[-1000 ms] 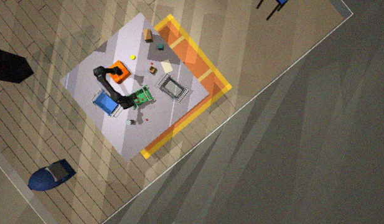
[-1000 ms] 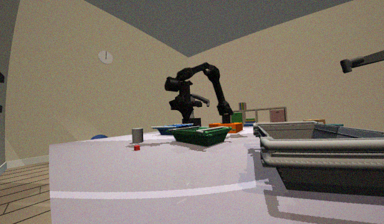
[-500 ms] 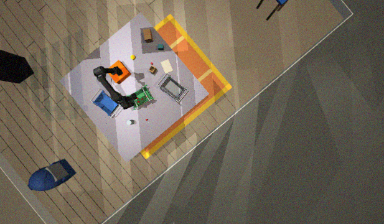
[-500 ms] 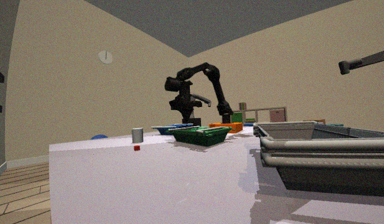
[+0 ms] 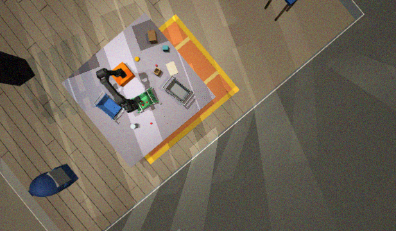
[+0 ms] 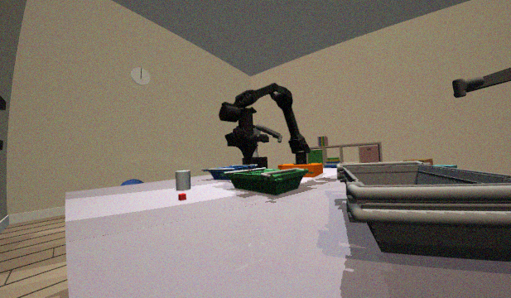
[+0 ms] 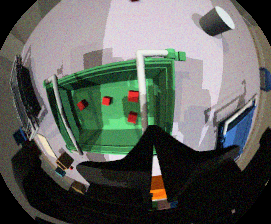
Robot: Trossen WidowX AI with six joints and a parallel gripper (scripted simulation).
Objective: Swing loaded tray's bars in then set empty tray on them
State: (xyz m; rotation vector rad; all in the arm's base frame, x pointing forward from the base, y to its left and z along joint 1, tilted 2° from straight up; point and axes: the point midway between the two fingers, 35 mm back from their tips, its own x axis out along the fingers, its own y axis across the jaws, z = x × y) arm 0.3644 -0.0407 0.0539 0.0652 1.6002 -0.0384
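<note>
The blue tray is 29 cm to the right of my gripper tip, 16 cm behind it and 4 cm below it. Round my gripper tip: cardboard box 56 cm behind, 55 cm to the left, 6 cm below; then teal block 60 cm to the left, 37 cm behind, 7 cm below.
</note>
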